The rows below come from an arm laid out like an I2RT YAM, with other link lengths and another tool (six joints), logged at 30 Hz.
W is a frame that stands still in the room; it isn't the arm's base.
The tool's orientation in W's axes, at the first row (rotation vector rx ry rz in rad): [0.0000, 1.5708, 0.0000]
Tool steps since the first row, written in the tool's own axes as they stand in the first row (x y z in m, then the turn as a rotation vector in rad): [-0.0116, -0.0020, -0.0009, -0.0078, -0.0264, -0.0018]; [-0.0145, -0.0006, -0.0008, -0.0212, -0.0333, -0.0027]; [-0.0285, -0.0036, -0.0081, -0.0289, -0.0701, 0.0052]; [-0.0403, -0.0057, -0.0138, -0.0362, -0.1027, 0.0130]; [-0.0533, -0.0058, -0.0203, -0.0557, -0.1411, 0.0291]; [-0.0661, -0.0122, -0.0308, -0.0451, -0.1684, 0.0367]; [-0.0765, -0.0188, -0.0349, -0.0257, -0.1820, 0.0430]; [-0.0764, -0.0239, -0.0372, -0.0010, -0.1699, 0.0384]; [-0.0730, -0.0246, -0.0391, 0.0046, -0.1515, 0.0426]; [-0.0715, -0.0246, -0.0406, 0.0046, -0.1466, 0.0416]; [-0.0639, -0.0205, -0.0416, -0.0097, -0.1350, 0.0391]
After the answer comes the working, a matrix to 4 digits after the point.
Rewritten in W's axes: [-0.0009, -0.0020, 0.0116, -0.0018, -0.0264, 0.0078]; [-0.0008, -0.0006, 0.0145, -0.0027, -0.0333, 0.0212]; [-0.0081, -0.0036, 0.0285, 0.0052, -0.0701, 0.0289]; [-0.0138, -0.0057, 0.0403, 0.0130, -0.1027, 0.0362]; [-0.0203, -0.0058, 0.0533, 0.0291, -0.1411, 0.0557]; [-0.0308, -0.0122, 0.0661, 0.0367, -0.1684, 0.0451]; [-0.0349, -0.0188, 0.0765, 0.0430, -0.1820, 0.0257]; [-0.0372, -0.0239, 0.0764, 0.0384, -0.1699, 0.0010]; [-0.0391, -0.0246, 0.0730, 0.0426, -0.1515, -0.0046]; [-0.0406, -0.0246, 0.0715, 0.0416, -0.1466, -0.0046]; [-0.0416, -0.0205, 0.0639, 0.0391, -0.1350, 0.0097]
The tool's axes in the first row as the columns of a matrix, in W's axes (rounded; the answer above uses it unrounded):
[0.0000, 0.0000, 1.0000]
[0.0000, 1.0000, 0.0000]
[-1.0000, 0.0000, 0.0000]

